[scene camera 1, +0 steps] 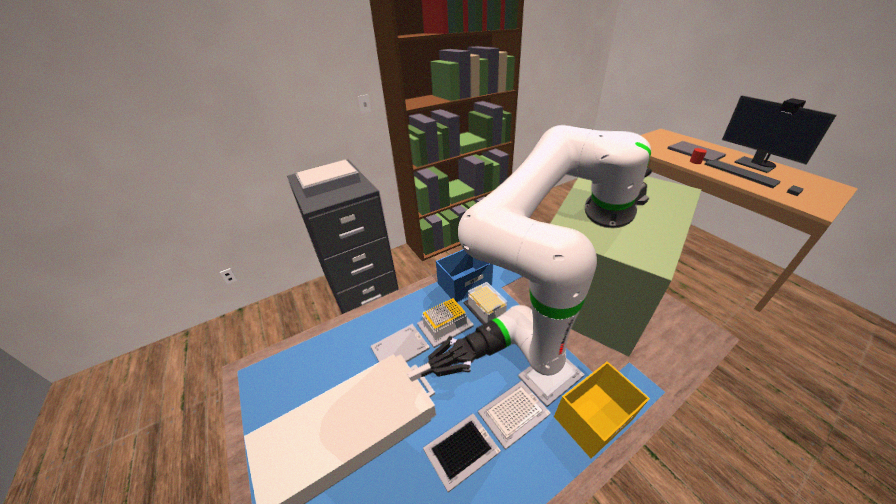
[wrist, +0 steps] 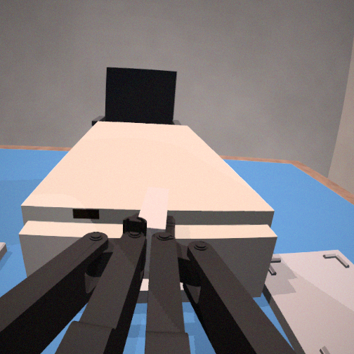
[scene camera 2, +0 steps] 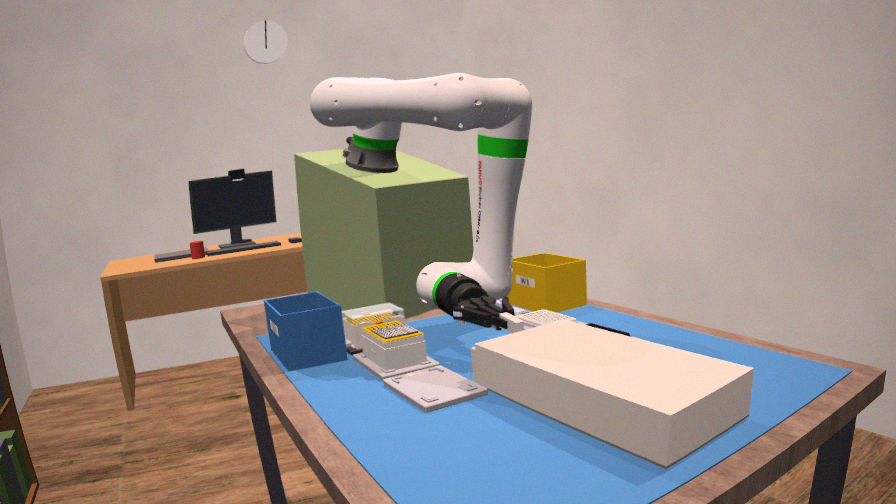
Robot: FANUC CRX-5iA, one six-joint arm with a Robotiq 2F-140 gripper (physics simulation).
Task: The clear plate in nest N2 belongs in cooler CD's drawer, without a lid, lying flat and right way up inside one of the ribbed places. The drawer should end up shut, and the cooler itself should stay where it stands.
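The cream cooler (scene camera 1: 338, 426) (scene camera 2: 614, 376) (wrist: 145, 165) stands flat on the blue mat. I cannot read its label. Its drawer front (wrist: 55, 250) faces me in the wrist view, nearly flush, with a narrow step along the top; whether it is fully shut is unclear. A pale handle (scene camera 1: 428, 388) (wrist: 144, 285) sticks out below my fingers. My gripper (scene camera 1: 418, 372) (scene camera 2: 511, 320) (wrist: 156, 204) is shut and empty, its pale tips at the upper part of the drawer front. The drawer's inside is hidden. No clear plate can be made out; nest N2 cannot be identified by label.
An empty nest (scene camera 1: 399, 346) (scene camera 2: 435, 387) (wrist: 320, 295) lies beside the cooler. Tip boxes (scene camera 1: 444, 315) (scene camera 1: 487, 299) and a blue bin (scene camera 1: 460, 275) (scene camera 2: 305, 332) stand beyond it. Opposite are a white plate (scene camera 1: 515, 411), a black plate (scene camera 1: 462, 448) and a yellow bin (scene camera 1: 579, 426) (scene camera 2: 551, 285).
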